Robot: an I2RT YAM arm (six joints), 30 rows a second.
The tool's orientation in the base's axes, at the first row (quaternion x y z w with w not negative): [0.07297 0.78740 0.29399 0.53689]
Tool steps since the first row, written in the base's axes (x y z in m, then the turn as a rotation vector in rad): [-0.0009 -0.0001 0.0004 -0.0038 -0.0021 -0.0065]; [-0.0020 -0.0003 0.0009 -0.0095 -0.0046 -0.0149]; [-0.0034 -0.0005 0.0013 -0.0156 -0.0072 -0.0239]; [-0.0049 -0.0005 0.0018 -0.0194 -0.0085 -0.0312]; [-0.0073 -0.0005 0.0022 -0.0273 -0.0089 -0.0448]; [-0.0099 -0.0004 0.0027 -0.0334 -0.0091 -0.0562]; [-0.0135 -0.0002 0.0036 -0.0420 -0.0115 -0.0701]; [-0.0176 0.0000 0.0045 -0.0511 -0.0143 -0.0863]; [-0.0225 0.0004 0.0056 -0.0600 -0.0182 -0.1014]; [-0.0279 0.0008 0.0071 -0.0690 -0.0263 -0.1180]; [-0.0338 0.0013 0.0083 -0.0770 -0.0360 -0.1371]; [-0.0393 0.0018 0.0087 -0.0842 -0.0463 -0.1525]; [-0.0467 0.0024 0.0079 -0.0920 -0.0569 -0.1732]
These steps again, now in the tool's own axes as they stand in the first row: [0.0000 0.0003 -0.0009 0.0059 -0.0045 -0.0026]; [0.0000 0.0006 -0.0021 0.0139 -0.0099 -0.0065]; [0.0001 0.0010 -0.0035 0.0225 -0.0157 -0.0106]; [0.0004 0.0015 -0.0050 0.0294 -0.0199 -0.0127]; [0.0010 0.0022 -0.0072 0.0434 -0.0260 -0.0164]; [0.0017 0.0031 -0.0096 0.0550 -0.0311 -0.0191]; [0.0026 0.0045 -0.0130 0.0686 -0.0389 -0.0242]; [0.0037 0.0060 -0.0168 0.0842 -0.0481 -0.0293]; [0.0050 0.0079 -0.0212 0.0983 -0.0577 -0.0349]; [0.0062 0.0101 -0.0263 0.1119 -0.0715 -0.0418]; [0.0079 0.0123 -0.0316 0.1263 -0.0882 -0.0479]; [0.0100 0.0141 -0.0364 0.1372 -0.1035 -0.0544]; [0.0140 0.0156 -0.0425 0.1525 -0.1217 -0.0602]
